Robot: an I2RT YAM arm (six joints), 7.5 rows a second.
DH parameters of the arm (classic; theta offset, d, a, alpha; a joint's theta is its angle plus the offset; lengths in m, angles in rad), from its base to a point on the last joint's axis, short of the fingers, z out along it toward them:
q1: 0 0.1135 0.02 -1.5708
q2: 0 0 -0.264 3.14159
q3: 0.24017 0 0.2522 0
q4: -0.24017 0 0.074 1.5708
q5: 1.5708 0 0 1.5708
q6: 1.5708 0.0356 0 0
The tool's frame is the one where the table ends.
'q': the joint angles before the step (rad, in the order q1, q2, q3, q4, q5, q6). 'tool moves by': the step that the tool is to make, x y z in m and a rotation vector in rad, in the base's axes. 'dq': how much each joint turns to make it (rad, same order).
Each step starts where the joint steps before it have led.
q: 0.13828, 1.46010, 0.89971, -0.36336, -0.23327, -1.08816
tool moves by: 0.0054, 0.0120, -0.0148, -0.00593, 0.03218, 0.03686
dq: 0.03685, 0.05882, -0.00007, 0.02607, 0.00066, -0.00052
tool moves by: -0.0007, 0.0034, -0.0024, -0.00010, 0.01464, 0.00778
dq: 0.01145, 0.00712, 0.00002, -0.00626, 0.00001, 0.00458
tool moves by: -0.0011, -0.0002, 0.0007, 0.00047, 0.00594, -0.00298
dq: 0.00007, -0.00418, 0.00034, -0.00946, 0.00043, 0.00350
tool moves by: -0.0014, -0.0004, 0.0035, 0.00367, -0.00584, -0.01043
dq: 0.00000, -0.01330, 0.00026, -0.00479, 0.00381, 0.01030
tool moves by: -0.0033, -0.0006, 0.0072, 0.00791, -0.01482, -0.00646
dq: 0.00003, -0.02812, -0.00004, -0.01014, -0.00037, 0.00842
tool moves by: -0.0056, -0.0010, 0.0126, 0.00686, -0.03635, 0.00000
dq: 0.00021, -0.04851, 0.00013, -0.01161, 0.00013, 0.00017
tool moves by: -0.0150, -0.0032, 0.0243, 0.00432, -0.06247, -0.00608
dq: -0.00010, -0.10327, -0.00031, -0.04080, 0.00948, -0.00008
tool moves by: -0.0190, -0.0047, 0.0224, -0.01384, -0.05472, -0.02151
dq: 0.00012, -0.10876, 0.00000, -0.05762, 0.03213, -0.00030
